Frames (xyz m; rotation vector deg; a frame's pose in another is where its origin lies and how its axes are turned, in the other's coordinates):
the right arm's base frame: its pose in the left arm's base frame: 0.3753 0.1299 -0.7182 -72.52 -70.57 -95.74
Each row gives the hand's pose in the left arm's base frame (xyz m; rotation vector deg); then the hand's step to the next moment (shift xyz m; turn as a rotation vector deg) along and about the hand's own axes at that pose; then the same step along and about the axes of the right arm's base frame.
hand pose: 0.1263 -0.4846 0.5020 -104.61 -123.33 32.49
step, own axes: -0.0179 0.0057 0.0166 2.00 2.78 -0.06
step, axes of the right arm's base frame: -0.0163 0.0021 -0.0189 -1.82 0.86 2.77
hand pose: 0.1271 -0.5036 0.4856 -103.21 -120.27 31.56
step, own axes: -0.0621 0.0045 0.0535 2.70 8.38 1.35
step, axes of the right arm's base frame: -0.0441 -0.0043 -0.0691 -6.74 3.08 4.94
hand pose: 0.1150 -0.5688 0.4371 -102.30 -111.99 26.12
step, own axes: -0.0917 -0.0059 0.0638 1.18 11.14 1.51
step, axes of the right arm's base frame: -0.0499 -0.0201 -0.0981 -9.09 5.10 4.37
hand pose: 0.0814 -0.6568 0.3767 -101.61 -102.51 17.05
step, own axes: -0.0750 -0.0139 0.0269 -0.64 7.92 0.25
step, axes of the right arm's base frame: -0.0235 -0.0171 -0.0755 -6.32 4.53 1.68
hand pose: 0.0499 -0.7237 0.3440 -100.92 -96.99 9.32
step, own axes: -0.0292 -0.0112 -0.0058 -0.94 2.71 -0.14
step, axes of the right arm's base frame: 0.0026 -0.0005 -0.0317 -2.26 1.77 -0.14
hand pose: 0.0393 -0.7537 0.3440 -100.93 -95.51 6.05
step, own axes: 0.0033 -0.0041 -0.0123 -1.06 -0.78 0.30
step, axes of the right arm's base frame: 0.0112 0.0072 -0.0005 0.04 -0.69 -1.16
